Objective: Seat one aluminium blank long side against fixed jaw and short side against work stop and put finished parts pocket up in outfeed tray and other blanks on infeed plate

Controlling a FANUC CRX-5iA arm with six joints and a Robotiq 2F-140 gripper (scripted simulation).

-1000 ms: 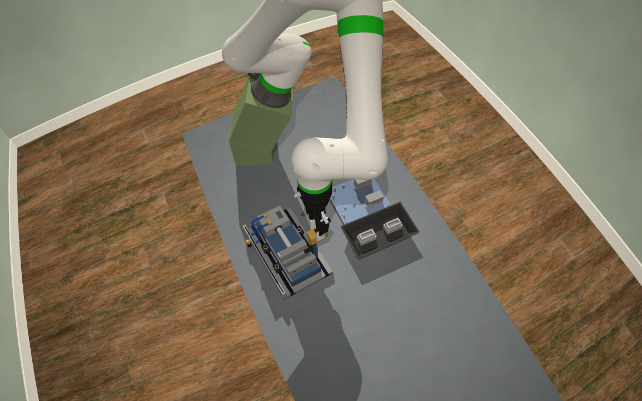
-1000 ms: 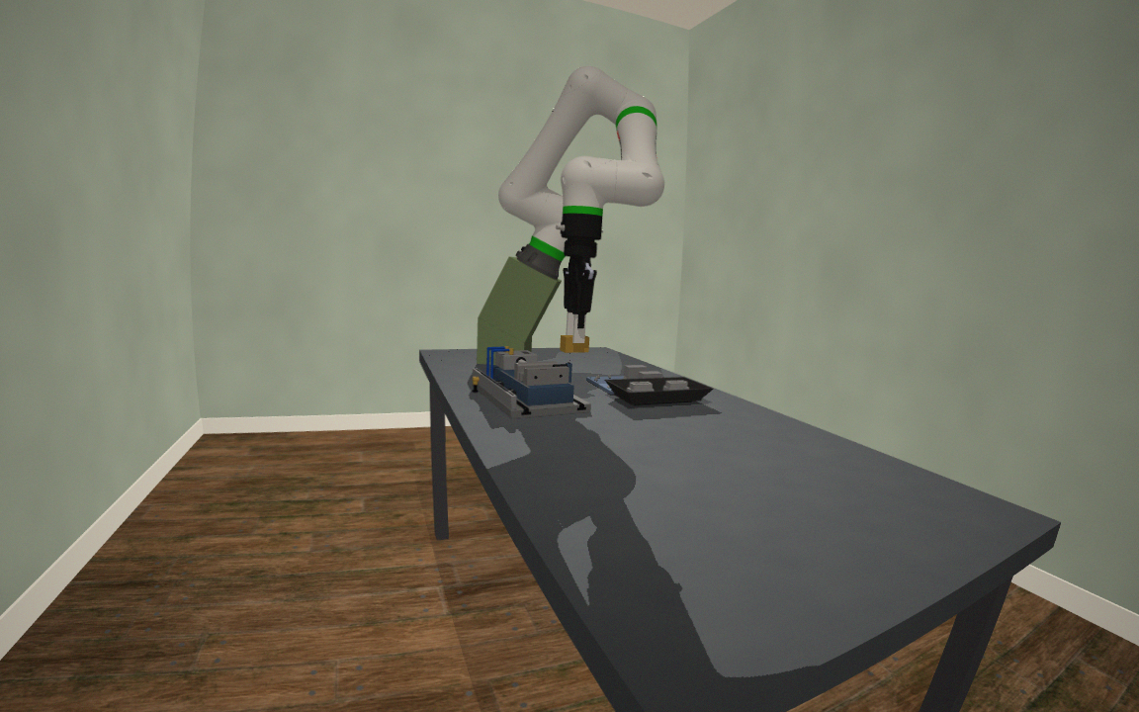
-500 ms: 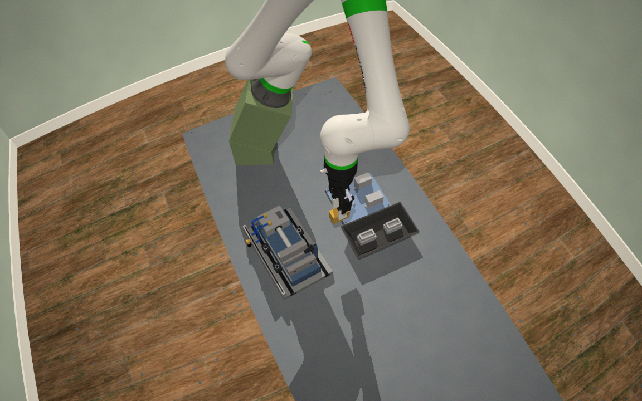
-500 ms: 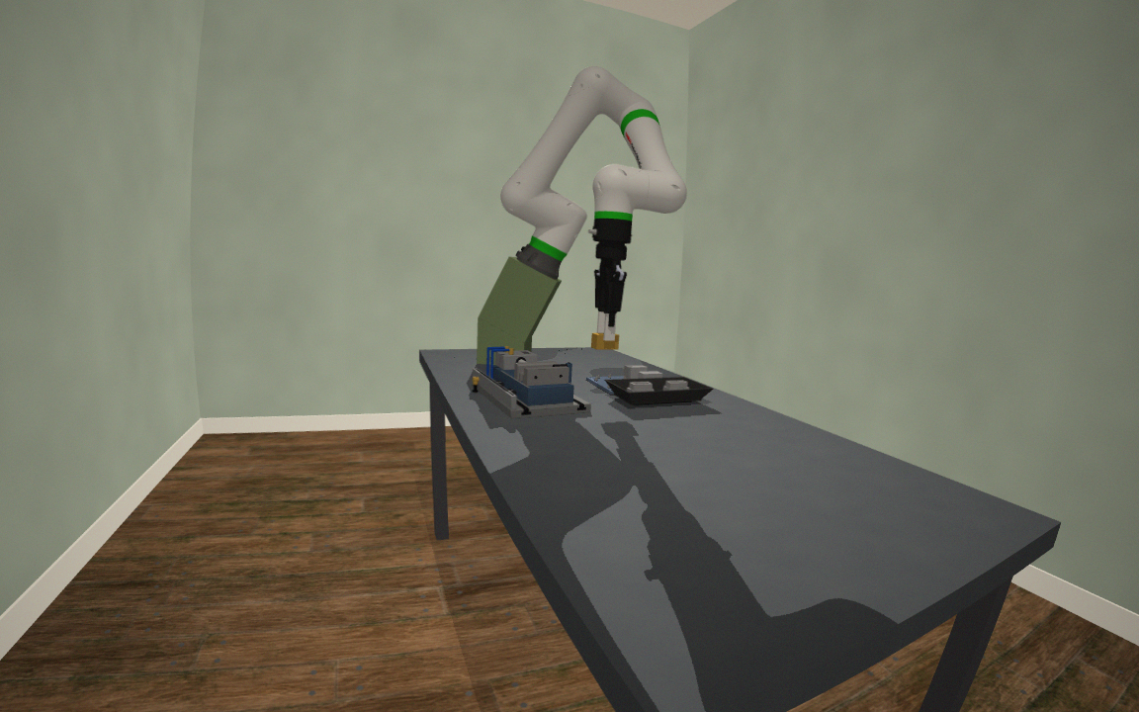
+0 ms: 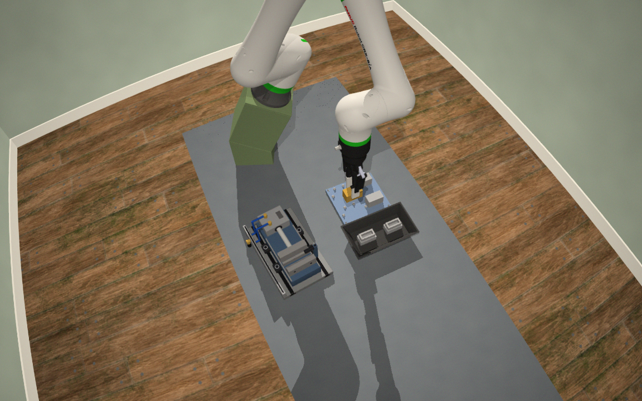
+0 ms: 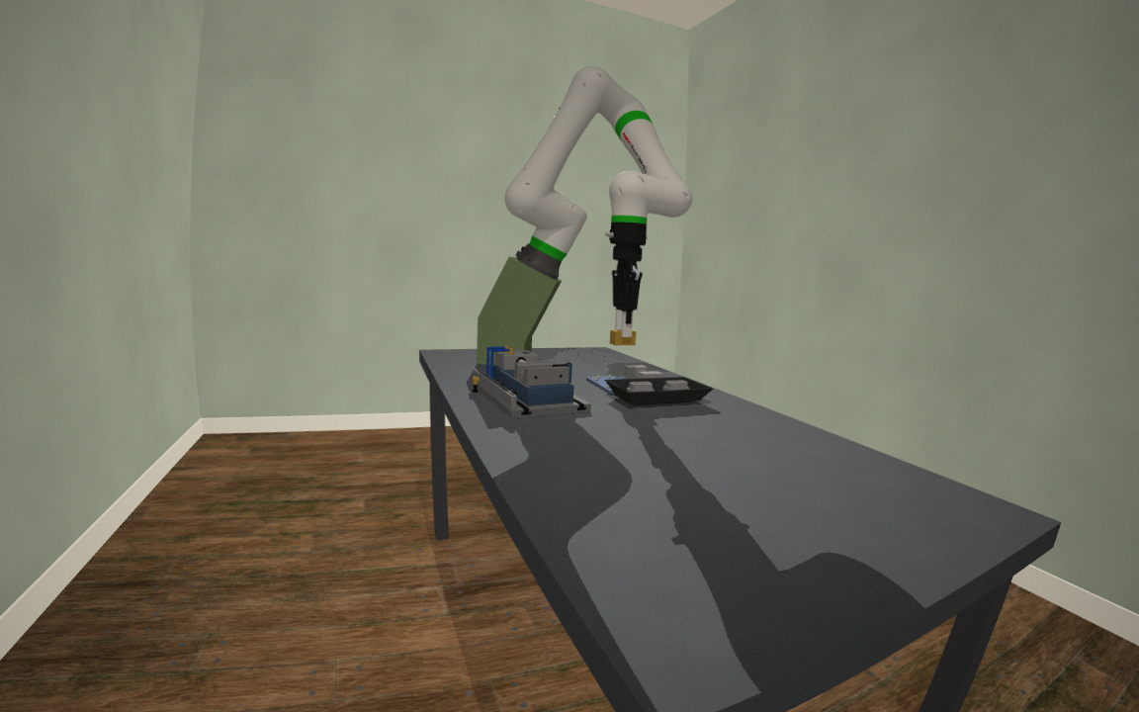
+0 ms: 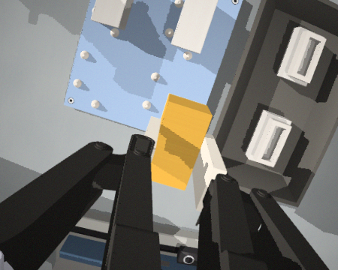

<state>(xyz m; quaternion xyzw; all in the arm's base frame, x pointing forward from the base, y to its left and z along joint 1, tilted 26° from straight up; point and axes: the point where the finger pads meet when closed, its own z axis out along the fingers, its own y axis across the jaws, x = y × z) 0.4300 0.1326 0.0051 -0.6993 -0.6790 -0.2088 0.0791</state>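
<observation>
Now: the infeed plate 5 cm behind my hand, 5 cm to the left of it and 18 cm below it. From my hand the other things lie so: brass blank (4 cm below); then work stop rod (11 cm ahead, 21 cm to the right, 9 cm below); then piston rod (3 cm ahead, 26 cm to the right, 10 cm below).
</observation>
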